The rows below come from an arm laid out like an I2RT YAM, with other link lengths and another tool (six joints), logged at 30 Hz.
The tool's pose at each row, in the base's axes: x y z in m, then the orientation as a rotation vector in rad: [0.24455, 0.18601, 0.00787, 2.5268, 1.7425, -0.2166]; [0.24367, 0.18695, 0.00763, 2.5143, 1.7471, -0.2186]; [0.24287, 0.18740, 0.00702, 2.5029, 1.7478, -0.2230]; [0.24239, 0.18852, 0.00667, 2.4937, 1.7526, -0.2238]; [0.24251, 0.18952, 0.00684, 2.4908, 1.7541, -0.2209]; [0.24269, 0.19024, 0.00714, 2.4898, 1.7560, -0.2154]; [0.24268, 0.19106, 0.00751, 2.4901, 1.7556, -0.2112]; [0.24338, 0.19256, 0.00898, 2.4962, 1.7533, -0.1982]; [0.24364, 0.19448, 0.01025, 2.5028, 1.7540, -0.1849]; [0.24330, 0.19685, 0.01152, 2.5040, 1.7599, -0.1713]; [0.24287, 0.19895, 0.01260, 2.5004, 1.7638, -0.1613]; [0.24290, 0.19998, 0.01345, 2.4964, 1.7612, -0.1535]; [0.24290, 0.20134, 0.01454, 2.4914, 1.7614, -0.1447]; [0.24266, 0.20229, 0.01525, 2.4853, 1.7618, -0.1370]
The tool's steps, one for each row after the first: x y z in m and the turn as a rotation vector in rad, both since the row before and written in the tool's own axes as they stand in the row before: [0.00060, -0.00115, 0.00018, -0.0058, -0.0057, -0.0066]; [0.00024, -0.00089, 0.00060, -0.0056, -0.0077, -0.0041]; [0.00093, -0.00083, 0.00021, -0.0039, -0.0034, -0.0057]; [0.00094, -0.00023, -0.00033, -0.0026, 0.0005, -0.0017]; [0.00068, -0.00008, -0.00042, -0.0023, 0.0029, -0.0012]; [0.00070, -0.00029, -0.00049, -0.0018, 0.0021, 0.0005]; [0.00139, 0.00014, -0.00172, -0.0024, 0.0087, 0.0037]; [0.00168, -0.00041, -0.00154, -0.0009, 0.0101, 0.0022]; [0.00191, -0.00113, -0.00156, -0.0024, 0.0094, -0.0026]; [0.00167, -0.00112, -0.00131, -0.0050, 0.0046, -0.0031]; [0.00086, -0.00031, -0.00097, -0.0070, 0.0011, 0.0003]; [0.00113, -0.00044, -0.00125, -0.0069, 0.0021, -0.0015]; [0.00072, -0.00053, -0.00082, -0.0071, 0.0011, -0.0021]
